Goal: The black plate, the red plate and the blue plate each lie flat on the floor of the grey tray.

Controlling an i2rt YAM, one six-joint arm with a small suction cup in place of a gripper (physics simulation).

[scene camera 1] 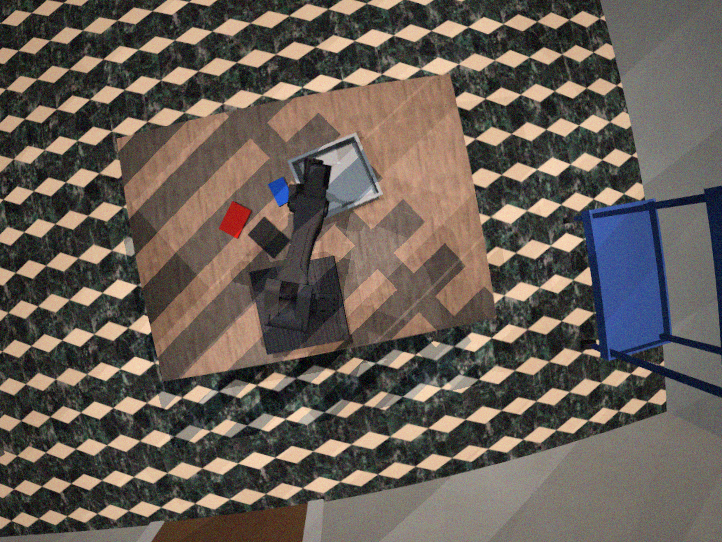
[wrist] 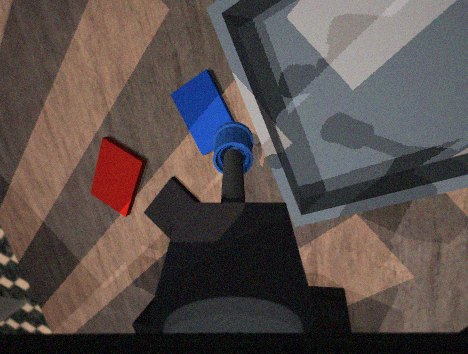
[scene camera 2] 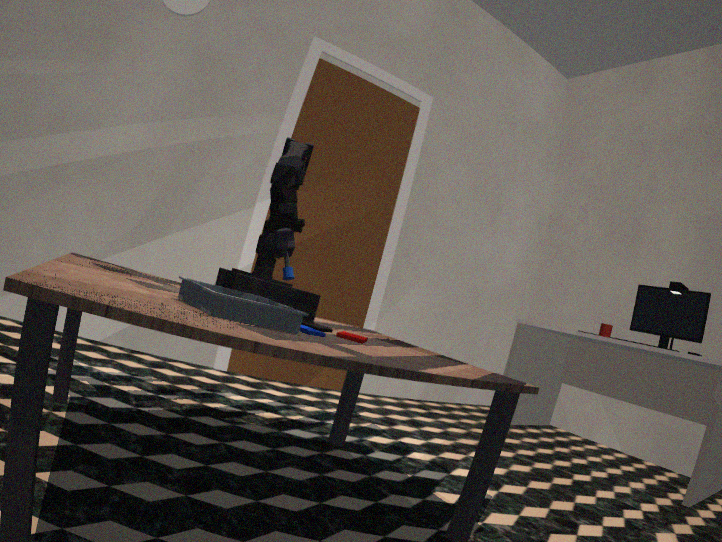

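Seen in the pictures: hand at its tool point: (wrist: 233,140) (scene camera 2: 288,278); arm's base at its link origin: (scene camera 2: 261,279).
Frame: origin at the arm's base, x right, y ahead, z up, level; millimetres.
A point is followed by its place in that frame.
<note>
The blue plate (scene camera 1: 279,191) @(x -96, y 371, z -82 mm) (scene camera 2: 312,330) @(x -100, y 400, z -81 mm) (wrist: 201,110) @(x -95, y 377, z -81 mm) lies flat on the table, just left of the grey tray (scene camera 1: 369,163) @(x 206, y 456, z -41 mm) (scene camera 2: 239,310) @(x 99, y 526, z -67 mm) (wrist: 287,192) @(x 15, y 296, z -41 mm). The red plate (scene camera 1: 235,219) @(x -247, y 278, z -81 mm) (scene camera 2: 351,336) @(x -230, y 322, z -80 mm) (wrist: 117,176) @(x -243, y 282, z -80 mm) lies flat farther left. The black plate (scene camera 1: 269,237) @(x -130, y 216, z -81 mm) (scene camera 2: 321,327) @(x -164, y 252, z -82 mm) (wrist: 175,207) @(x -147, y 241, z -82 mm) lies on the table near the arm's base, partly hidden by the arm in the wrist view. My suction cup (scene camera 2: 288,273) (wrist: 233,148) is open and holds no plate. It hangs above the table, over the blue plate's near corner in the wrist view. The arm hides it in scene camera 1.
The tray's raised walls stand beside the blue plate, and the arm reaches over the tray's left side in scene camera 1. The arm's dark base (scene camera 1: 335,326) @(x 94, y -73, z -1 mm) stands on the wooden table (scene camera 1: 431,116) @(x 430, y 643, z -91 mm). A blue chair (scene camera 1: 629,274) stands off to the right.
</note>
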